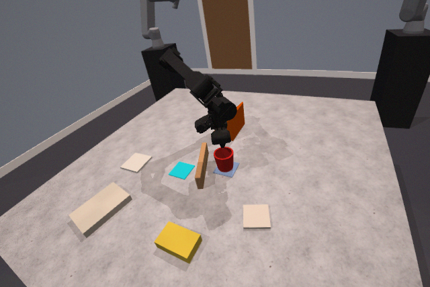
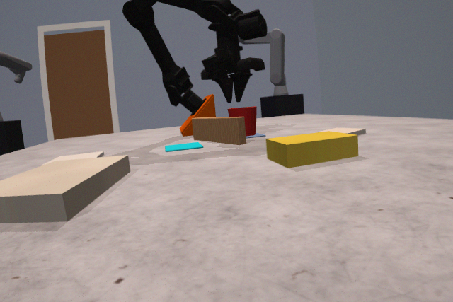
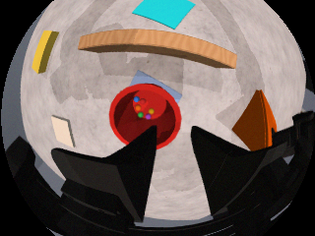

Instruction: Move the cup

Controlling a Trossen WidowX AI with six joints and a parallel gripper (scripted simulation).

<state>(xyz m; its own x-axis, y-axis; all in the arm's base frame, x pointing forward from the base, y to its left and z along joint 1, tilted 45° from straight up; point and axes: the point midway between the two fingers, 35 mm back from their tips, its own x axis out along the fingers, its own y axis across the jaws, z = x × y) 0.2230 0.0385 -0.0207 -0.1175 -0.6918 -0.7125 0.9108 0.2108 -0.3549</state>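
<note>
Right now the red cup is 30 mm ahead of my gripper tip, 10 mm to the left of it and 50 mm below it. Round my gripper tip: pale blue pad: 30 mm ahead, 10 mm to the left, 100 mm below; cyan pad: 80 mm ahead, 160 mm to the right, 100 mm below; wooden board: 50 mm ahead, 70 mm to the right, 70 mm below.
</note>
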